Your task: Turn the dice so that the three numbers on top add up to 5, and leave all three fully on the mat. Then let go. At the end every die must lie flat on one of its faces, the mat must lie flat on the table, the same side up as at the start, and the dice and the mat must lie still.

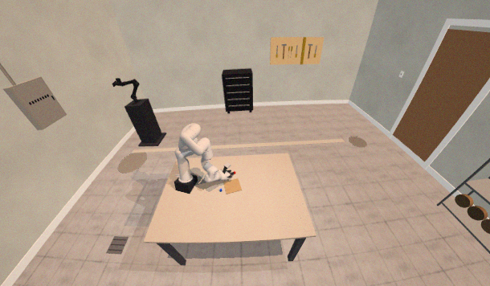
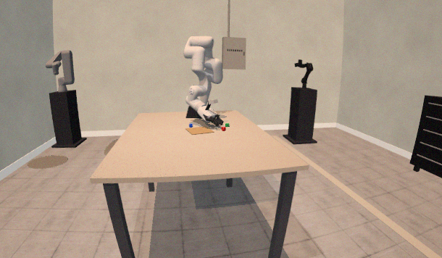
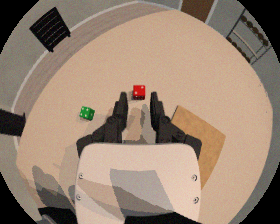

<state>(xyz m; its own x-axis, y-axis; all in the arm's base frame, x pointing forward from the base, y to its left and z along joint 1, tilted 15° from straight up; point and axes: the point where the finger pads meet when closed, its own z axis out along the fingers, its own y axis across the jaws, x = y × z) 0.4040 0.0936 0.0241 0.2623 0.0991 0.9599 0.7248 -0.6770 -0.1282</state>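
Now: hand 40 mm above the red die, 30 mm to the right of it and 30 mm short of it. Also, from my hand: green die (70 mm to the left, 70 mm behind, 40 mm below); blue die (170 mm to the right, 80 mm behind, 40 mm below); brown mat (120 mm to the right, 40 mm below, 20 mm ahead).
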